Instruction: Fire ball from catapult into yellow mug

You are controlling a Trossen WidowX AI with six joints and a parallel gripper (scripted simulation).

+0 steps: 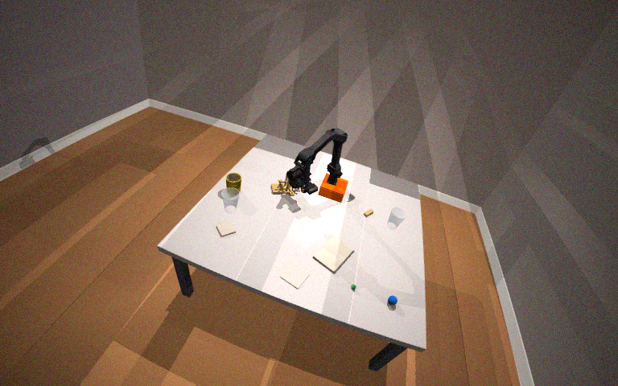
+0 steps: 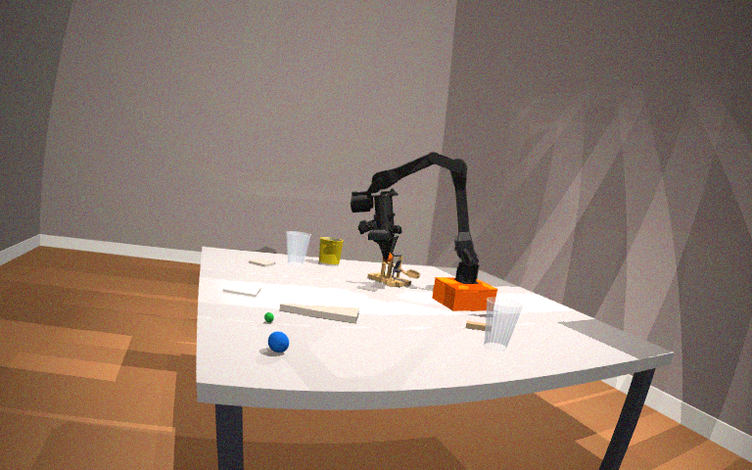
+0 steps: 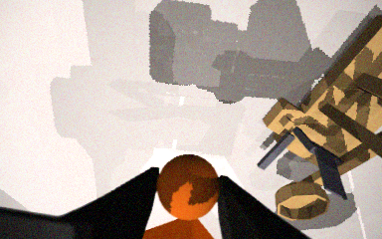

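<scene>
Right now the small wooden catapult is 10 cm to the right of my gripper tip, 9 cm behind it and 5 cm below it. The rest, counted from my gripper tip: orange ball: 1 cm above; then yellow mug: 40 cm to the right, 8 cm below, 7 cm ahead; then small wooden block: 41 cm to the left, 12 cm behind, 10 cm below.
</scene>
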